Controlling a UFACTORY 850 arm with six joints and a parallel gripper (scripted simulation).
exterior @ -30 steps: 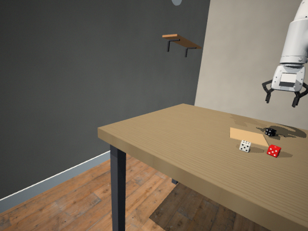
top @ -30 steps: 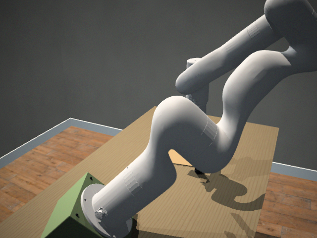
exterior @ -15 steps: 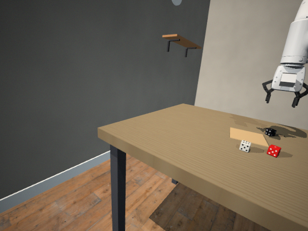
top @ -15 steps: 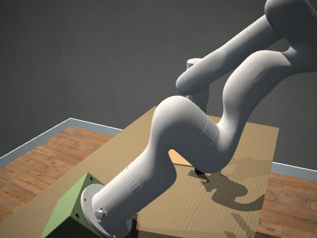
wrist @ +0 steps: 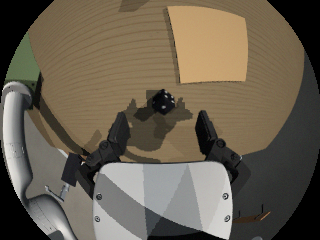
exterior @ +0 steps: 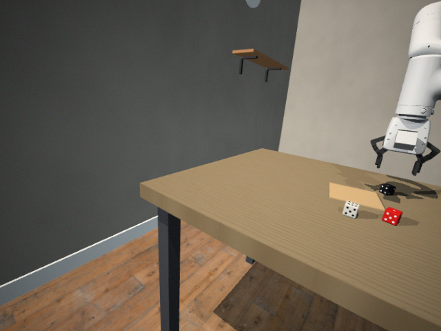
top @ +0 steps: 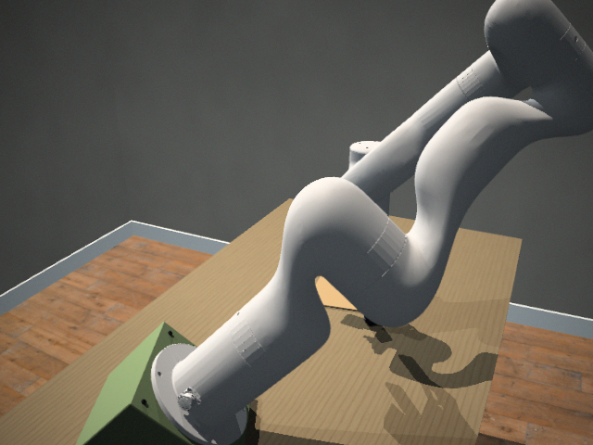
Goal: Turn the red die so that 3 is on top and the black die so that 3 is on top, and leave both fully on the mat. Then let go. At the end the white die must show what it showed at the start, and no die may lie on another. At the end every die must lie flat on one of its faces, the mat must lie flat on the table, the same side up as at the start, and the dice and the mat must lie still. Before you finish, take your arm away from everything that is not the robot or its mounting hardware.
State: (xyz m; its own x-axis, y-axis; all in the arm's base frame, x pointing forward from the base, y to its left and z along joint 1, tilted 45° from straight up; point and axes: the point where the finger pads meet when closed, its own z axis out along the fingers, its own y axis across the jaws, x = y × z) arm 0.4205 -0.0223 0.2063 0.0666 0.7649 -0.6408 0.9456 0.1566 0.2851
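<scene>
Now: hand 80 mm above the black die and 20 mm to the left of it. From my hand the other things lie so: red die 200 mm to the left, 80 mm below, 20 mm ahead; tan mat 100 mm ahead, 90 mm below, 80 mm to the left; white die 230 mm to the left, 100 mm ahead, 80 mm below.
</scene>
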